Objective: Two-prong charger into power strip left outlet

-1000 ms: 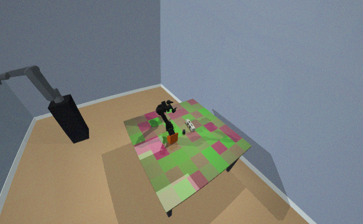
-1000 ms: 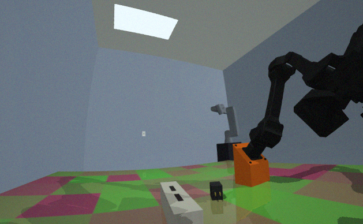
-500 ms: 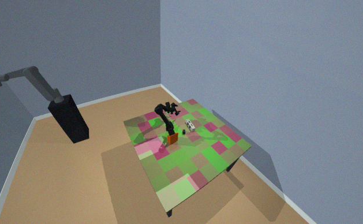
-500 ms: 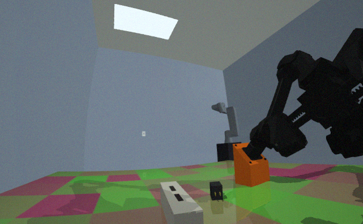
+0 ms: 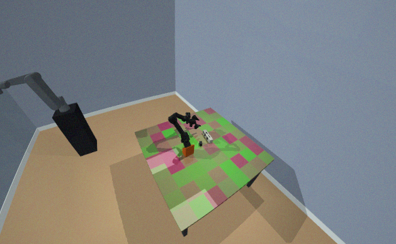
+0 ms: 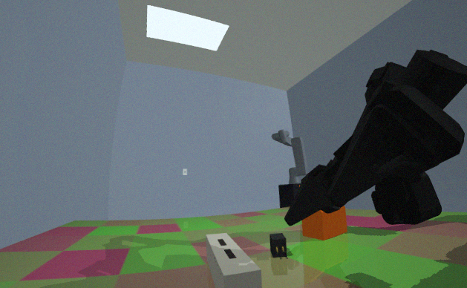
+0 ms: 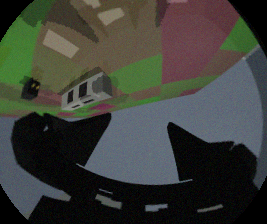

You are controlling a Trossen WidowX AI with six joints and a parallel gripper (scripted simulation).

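The two-prong charger is 22 cm to the right of my gripper tip, 12 cm behind it and 11 cm below it.
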